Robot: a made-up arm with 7 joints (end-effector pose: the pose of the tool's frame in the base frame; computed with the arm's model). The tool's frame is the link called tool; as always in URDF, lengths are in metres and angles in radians. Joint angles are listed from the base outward.
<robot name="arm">
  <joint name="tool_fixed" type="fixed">
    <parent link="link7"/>
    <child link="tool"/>
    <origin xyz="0.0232 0.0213 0.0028" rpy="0 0 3.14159"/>
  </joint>
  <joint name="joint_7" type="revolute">
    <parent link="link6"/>
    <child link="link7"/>
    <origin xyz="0.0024 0.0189 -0.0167" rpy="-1.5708 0 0"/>
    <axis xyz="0 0 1"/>
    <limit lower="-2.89" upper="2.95"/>
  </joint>
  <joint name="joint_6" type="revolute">
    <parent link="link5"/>
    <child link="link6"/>
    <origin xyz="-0.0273 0.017 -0.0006" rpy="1.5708 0 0"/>
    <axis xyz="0 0 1"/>
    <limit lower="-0.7" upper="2"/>
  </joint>
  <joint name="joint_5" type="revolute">
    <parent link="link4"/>
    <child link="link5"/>
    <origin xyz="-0.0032 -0.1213 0.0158" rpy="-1.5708 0 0"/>
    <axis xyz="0 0 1"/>
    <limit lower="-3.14" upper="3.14"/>
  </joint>
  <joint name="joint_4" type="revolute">
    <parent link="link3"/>
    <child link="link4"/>
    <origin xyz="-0.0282 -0.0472 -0.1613" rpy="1.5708 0 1.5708"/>
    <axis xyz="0 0 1"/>
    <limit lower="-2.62" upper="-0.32"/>
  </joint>
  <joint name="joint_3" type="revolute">
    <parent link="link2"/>
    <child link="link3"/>
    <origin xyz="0.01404 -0.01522 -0.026" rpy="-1.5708 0 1.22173"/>
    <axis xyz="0 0 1"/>
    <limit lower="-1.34" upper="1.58"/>
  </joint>
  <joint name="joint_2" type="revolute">
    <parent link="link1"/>
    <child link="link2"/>
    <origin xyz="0.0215 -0.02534 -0.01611" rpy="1.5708 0 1.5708"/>
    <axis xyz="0 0 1"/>
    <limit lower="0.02" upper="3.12"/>
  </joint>
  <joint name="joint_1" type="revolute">
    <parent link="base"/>
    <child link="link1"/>
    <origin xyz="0.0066 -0.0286 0.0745" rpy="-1.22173 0 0"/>
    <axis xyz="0 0 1"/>
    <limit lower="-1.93" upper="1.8"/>
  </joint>
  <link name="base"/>
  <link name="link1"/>
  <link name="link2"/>
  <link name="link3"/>
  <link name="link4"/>
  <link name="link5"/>
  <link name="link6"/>
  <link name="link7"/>
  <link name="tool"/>
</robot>
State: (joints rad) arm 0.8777 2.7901 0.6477 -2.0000 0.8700 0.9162 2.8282
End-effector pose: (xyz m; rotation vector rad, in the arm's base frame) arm 0.1756 -0.0710 0.0764 -0.0755 -1.0124 0.9850
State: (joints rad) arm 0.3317 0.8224 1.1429 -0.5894 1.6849 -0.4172 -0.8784
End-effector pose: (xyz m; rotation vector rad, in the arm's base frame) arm 0.0252 0.2152 -0.0168 1.3653 -1.1399 1.5359
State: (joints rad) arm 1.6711 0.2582 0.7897 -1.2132 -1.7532 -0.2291 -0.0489
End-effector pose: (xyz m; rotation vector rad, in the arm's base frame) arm -0.2451 0.0330 0.0314 0.2309 1.0492 -1.3042
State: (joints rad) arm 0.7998 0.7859 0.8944 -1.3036 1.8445 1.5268 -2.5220
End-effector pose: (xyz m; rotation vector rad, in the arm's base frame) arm -0.0251 0.2093 0.0223 0.1372 -0.7821 -1.3341
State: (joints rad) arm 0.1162 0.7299 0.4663 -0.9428 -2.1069 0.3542 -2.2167
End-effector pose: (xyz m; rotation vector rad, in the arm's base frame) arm 0.1012 0.1268 -0.0972 -0.2969 -1.8808 1.5588
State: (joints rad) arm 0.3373 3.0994 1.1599 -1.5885 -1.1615 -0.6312 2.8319
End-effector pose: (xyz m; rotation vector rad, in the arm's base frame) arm 0.1749 -0.1232 0.2334 0.4880 -1.1258 -1.6601
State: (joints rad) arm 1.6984 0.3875 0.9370 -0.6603 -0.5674 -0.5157 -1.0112
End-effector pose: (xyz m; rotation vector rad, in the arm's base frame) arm -0.2600 0.0369 0.0497 0.4391 1.0987 -1.0690
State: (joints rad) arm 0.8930 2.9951 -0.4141 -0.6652 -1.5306 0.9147 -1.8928
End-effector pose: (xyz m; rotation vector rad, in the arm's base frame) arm 0.2124 0.1258 0.2061 0.2553 -1.4442 -0.6921
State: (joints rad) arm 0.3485 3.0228 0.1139 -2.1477 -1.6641 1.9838 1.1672
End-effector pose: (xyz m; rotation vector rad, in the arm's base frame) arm 0.2436 0.0292 0.1735 -0.8748 1.9364 1.0700
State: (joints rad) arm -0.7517 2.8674 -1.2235 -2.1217 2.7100 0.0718 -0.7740
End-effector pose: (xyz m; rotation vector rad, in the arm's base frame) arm 0.0115 0.0822 0.1879 0.5471 -1.0555 0.0462
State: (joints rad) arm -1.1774 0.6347 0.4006 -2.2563 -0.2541 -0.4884 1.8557
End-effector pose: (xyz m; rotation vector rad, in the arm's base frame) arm 0.1253 -0.0750 0.1378 1.4408 2.1061 1.1801
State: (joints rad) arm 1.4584 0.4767 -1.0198 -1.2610 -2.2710 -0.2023 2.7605
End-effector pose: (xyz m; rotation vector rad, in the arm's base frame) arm -0.2306 -0.1187 -0.0189 -0.6345 0.6113 0.1625
